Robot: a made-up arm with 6 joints.
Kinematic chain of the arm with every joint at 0, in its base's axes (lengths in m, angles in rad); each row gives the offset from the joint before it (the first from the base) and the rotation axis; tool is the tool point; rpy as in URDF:
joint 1: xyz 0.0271 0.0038 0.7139 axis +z
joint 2: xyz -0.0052 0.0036 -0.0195 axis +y
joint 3: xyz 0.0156 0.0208 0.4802 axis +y
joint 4: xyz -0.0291 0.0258 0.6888 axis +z
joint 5: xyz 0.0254 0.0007 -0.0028 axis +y
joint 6: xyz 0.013 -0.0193 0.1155 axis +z
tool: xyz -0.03 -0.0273 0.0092 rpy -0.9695 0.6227 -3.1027
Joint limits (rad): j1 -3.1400..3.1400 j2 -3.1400..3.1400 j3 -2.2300..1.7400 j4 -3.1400..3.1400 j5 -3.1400..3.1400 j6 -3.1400..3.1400
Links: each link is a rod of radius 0.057 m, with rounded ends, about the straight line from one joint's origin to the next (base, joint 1, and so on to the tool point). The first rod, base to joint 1, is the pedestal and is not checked.
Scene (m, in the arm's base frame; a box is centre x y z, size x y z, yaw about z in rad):
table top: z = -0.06
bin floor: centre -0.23 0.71 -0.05 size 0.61 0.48 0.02 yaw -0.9
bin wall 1: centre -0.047 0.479 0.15 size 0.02 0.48 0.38 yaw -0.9
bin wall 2: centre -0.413 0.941 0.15 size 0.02 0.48 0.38 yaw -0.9
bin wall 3: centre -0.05 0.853 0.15 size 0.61 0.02 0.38 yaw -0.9
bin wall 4: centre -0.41 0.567 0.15 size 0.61 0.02 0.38 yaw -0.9
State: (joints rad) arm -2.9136 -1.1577 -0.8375 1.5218 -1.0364 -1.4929
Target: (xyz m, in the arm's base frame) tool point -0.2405 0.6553 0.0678
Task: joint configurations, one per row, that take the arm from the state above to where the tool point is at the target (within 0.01 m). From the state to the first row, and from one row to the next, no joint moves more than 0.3 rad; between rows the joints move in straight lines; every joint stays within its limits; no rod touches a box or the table.
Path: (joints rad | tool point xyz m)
1: -2.6363 -1.0743 -0.9899 1.5095 -1.1134 -1.4807 | 0.9151 0.5442 0.5546
2: -2.3591 -0.9910 -1.1423 1.4972 -1.1905 -1.4684 | 0.6902 0.7275 0.5508
3: -2.0818 -0.9076 -1.2947 1.4850 -1.2675 -1.4562 | 0.4342 0.8272 0.5484
4: -1.8045 -0.8242 -1.4472 1.4727 -1.3446 -1.4439 | 0.1765 0.8415 0.5473
5: -1.5273 -0.7409 -1.5996 1.4604 -1.4216 -1.4317 | -0.0557 0.7787 0.5474
6: -1.2500 -0.6575 -1.7520 1.4481 -1.4986 -1.4194 | -0.2405 0.6553 0.5486
7: -1.2483 -0.9315 -1.5976 1.4655 -1.3881 -1.4363 | -0.2539 0.6901 0.4011
8: -1.2466 -1.2056 -1.4432 1.4828 -1.2777 -1.4532 | -0.2544 0.6914 0.2376
9: -1.2450 -1.4796 -1.2888 1.5001 -1.1672 -1.4701 | -0.2405 0.6553 0.0678

